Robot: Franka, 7 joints.
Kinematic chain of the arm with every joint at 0, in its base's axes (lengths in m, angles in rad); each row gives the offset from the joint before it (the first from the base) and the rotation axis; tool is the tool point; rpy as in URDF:
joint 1: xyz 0 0 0.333 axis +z
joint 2: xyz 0 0 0 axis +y
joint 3: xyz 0 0 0.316 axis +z
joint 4: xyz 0.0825 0 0 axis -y
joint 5: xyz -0.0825 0 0.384 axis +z
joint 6: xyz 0 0 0 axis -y
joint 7: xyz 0.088 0 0 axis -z
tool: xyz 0 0 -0.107 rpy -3.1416 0 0
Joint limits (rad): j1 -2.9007..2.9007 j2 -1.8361..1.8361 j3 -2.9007..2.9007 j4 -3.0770..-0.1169 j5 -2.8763..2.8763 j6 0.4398..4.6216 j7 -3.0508..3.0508
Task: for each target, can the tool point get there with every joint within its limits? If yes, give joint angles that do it. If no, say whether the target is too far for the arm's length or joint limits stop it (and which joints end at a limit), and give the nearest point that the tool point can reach.
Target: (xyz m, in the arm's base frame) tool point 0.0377 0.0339 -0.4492
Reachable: no: joint limits stop it (at a limit: joint 2) | nearest point 0.0718 0.0646 -0.3269 | short by 0.131 m
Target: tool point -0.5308 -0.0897 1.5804
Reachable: no: too far | nearest point -0.3352 -0.0566 1.1207 | short by 0.501 m
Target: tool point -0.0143 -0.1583 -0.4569
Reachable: no: joint limits stop it (at a limit: joint 2) | nearest point -0.0162 -0.1793 -0.3506 | short by 0.108 m
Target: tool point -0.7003 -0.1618 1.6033
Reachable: no: too far | nearest point -0.4116 -0.0951 1.0797 | short by 0.602 m
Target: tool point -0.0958 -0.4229 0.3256
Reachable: yes | joints 2.4065 0.0936 2.2794 -2.7044 0.8097 3.4803 -0.2674
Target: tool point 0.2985 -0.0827 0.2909
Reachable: yes | joints -2.0814 -0.0020 2.1789 -2.6312 2.1763 3.8115 -1.5947
